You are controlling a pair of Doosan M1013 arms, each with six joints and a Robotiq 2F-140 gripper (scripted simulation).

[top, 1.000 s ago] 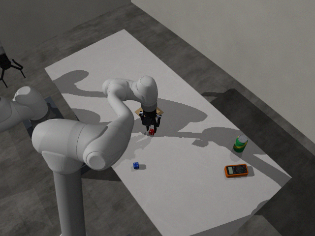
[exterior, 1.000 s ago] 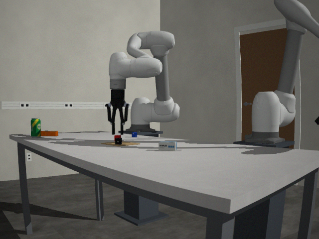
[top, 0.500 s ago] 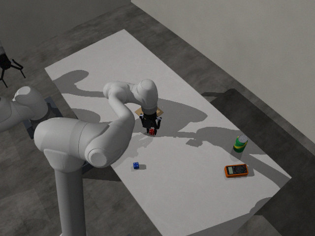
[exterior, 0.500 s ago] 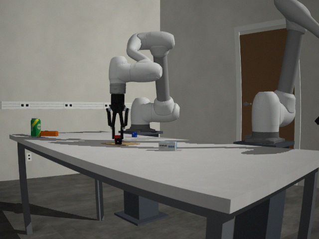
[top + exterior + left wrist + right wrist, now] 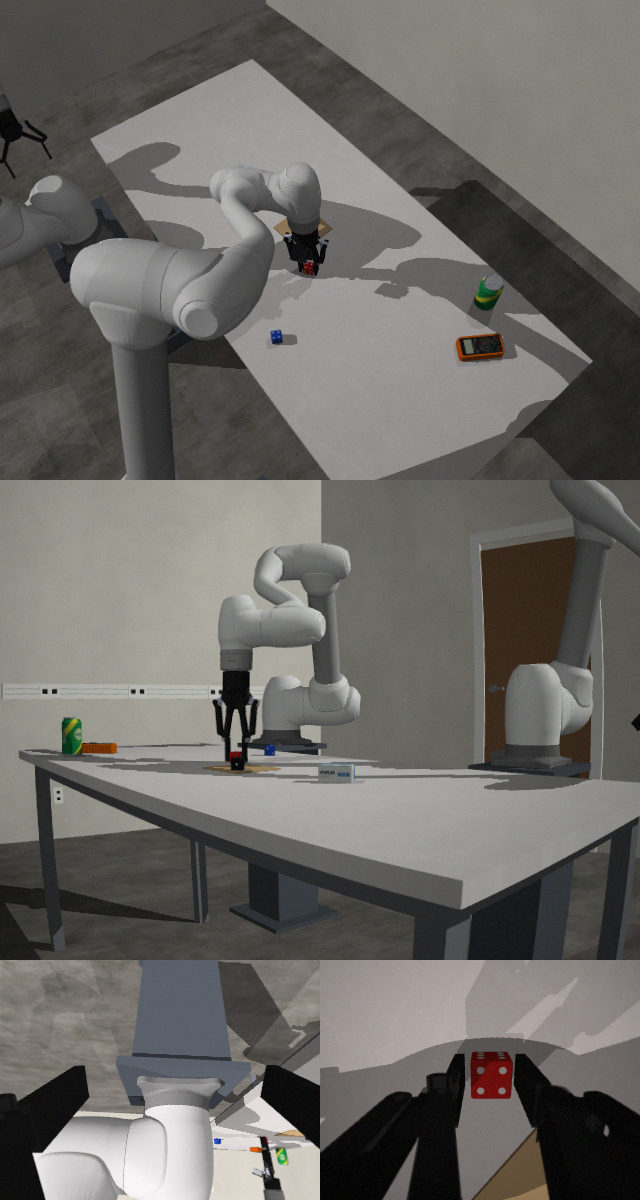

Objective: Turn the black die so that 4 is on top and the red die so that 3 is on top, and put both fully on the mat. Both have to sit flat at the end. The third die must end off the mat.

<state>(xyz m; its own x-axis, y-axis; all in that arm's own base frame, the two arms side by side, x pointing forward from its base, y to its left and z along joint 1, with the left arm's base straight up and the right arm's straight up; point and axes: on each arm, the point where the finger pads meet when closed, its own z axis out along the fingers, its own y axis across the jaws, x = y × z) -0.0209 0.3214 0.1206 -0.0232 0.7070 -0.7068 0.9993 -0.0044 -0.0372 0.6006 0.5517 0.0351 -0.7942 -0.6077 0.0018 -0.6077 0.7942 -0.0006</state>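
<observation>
Now: right hand 20 mm above the red die. The rest, counted from my right hand: black die: 190 mm to the left, 110 mm ahead, 20 mm below; then blue die: 210 mm behind, 140 mm to the right, 20 mm below; then tan mat: 150 mm to the left, 80 mm ahead, 30 mm below.
</observation>
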